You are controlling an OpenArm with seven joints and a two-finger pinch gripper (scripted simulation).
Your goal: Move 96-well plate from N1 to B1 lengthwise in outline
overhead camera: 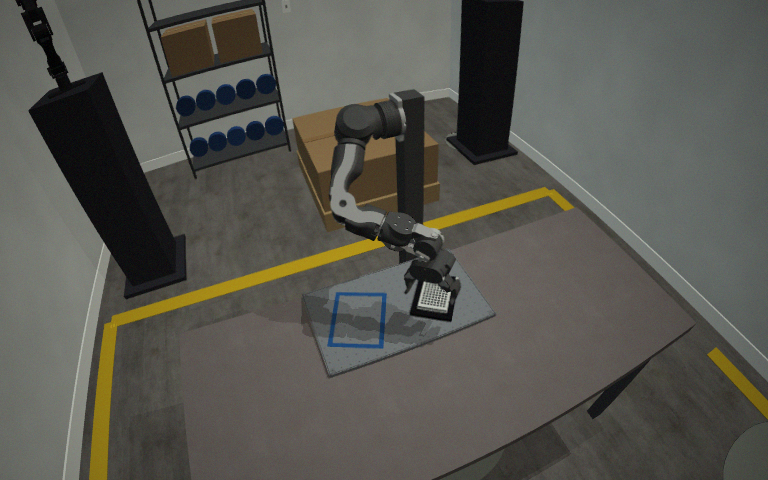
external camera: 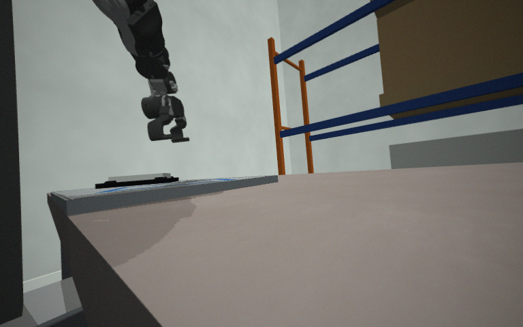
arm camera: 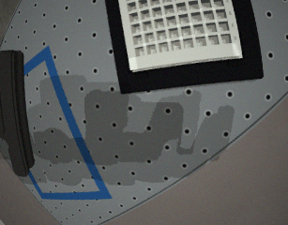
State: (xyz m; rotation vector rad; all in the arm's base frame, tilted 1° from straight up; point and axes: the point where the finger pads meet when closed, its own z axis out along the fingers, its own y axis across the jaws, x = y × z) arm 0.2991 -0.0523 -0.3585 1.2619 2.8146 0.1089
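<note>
Now: the white 96-well plate 9 cm below my hand, 7 cm behind it and 5 cm to the left of it. Round my hand: black plate nest N1: 11 cm below, 7 cm behind, 5 cm to the left.
</note>
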